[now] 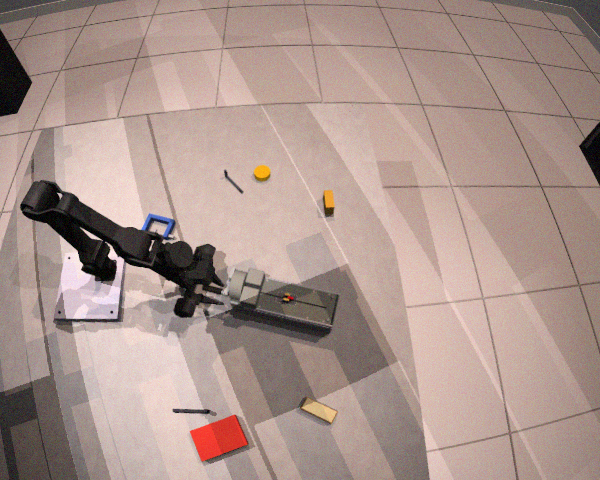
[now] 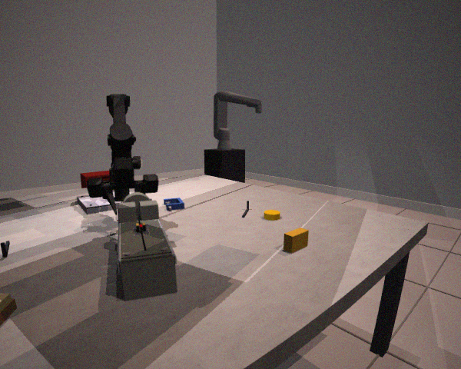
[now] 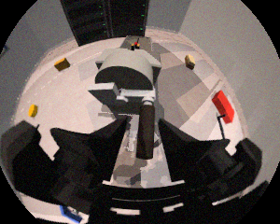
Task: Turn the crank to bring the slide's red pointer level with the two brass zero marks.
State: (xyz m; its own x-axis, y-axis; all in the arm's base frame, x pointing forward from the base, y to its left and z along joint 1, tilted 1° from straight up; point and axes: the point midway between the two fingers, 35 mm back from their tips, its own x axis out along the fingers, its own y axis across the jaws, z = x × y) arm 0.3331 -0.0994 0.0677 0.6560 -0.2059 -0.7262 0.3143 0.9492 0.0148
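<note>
The dark crank handle is 2 cm behind my gripper tip, 1 cm to the left of it and 3 cm above it. The rest, counted from my gripper tip: blue block 19 cm behind, 25 cm to the left, 6 cm below; then red plate 3 cm behind, 36 cm to the right, 5 cm below; then red pointer 17 cm ahead, 3 cm to the right, 2 cm above.
</note>
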